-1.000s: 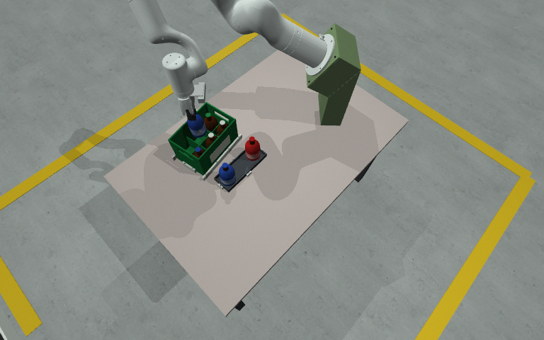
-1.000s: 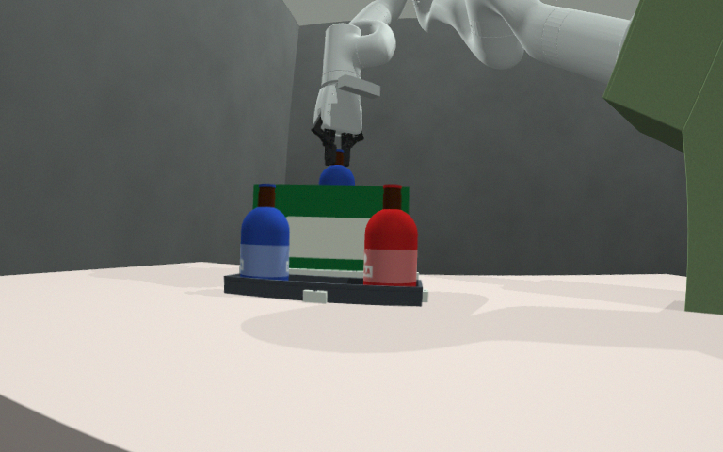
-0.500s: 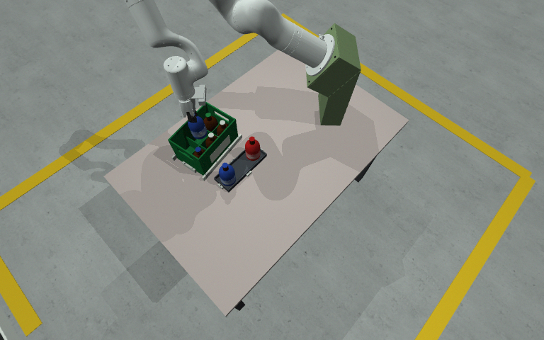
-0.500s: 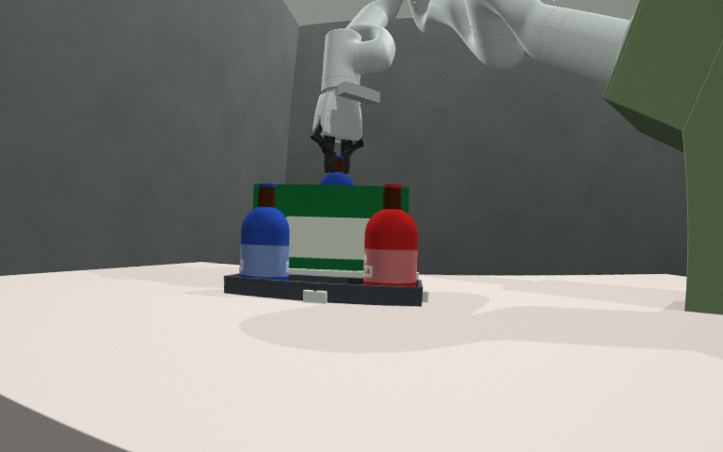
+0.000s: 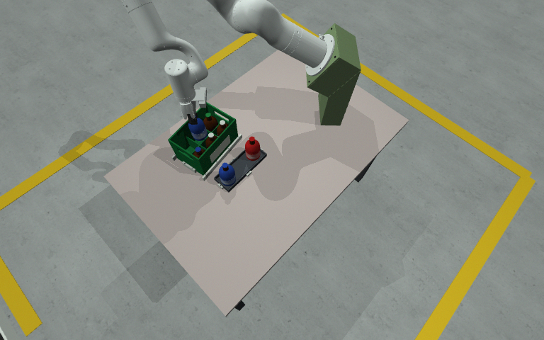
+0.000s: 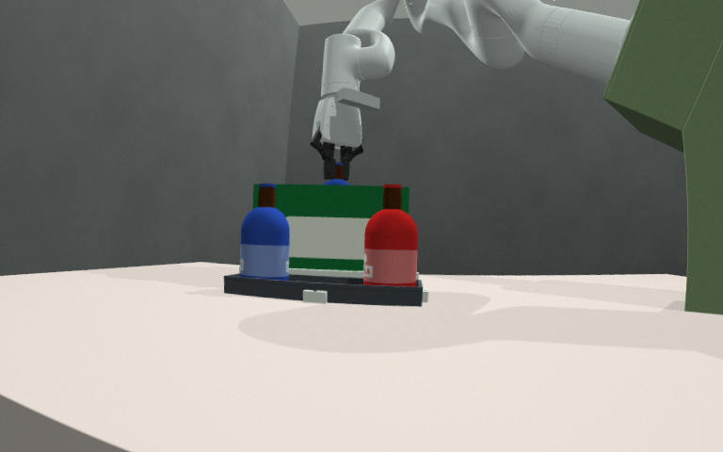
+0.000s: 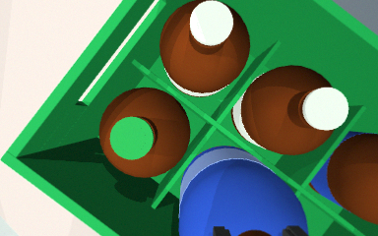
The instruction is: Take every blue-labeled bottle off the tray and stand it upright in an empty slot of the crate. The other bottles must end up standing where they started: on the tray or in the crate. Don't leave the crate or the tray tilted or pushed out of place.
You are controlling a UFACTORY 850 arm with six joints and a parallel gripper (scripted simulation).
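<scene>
The green crate lies 10 mm ahead of my hand, 40 mm to the left of it and 140 mm below it. Also, from my hand: dark tray 30 mm ahead, 250 mm to the left, 210 mm below; then red-labeled bottle 60 mm behind, 270 mm to the left, 140 mm below; then brown-necked bottle 100 mm ahead, 80 mm to the left, 140 mm below.
</scene>
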